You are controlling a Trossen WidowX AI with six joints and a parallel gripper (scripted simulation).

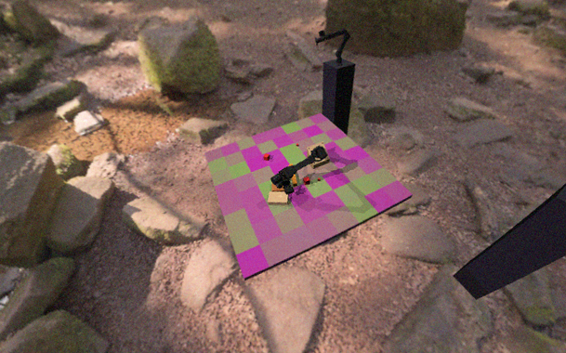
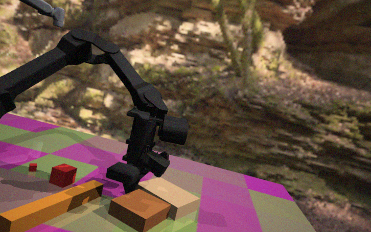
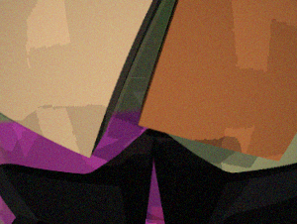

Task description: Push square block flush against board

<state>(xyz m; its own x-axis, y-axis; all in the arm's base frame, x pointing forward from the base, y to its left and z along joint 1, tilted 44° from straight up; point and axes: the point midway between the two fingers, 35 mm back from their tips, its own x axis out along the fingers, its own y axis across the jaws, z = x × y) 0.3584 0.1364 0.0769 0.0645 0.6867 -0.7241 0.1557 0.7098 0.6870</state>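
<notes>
Right now my gripper tip is 6 cm to the left of the square block, 4 cm short of it and 1 cm below it. From my gripper tip the other things lie so: orange board (12 cm behind, 11 cm to the right, 1 cm above); then tan rectangular block (9 cm ahead, 4 cm to the left, 1 cm above).
</notes>
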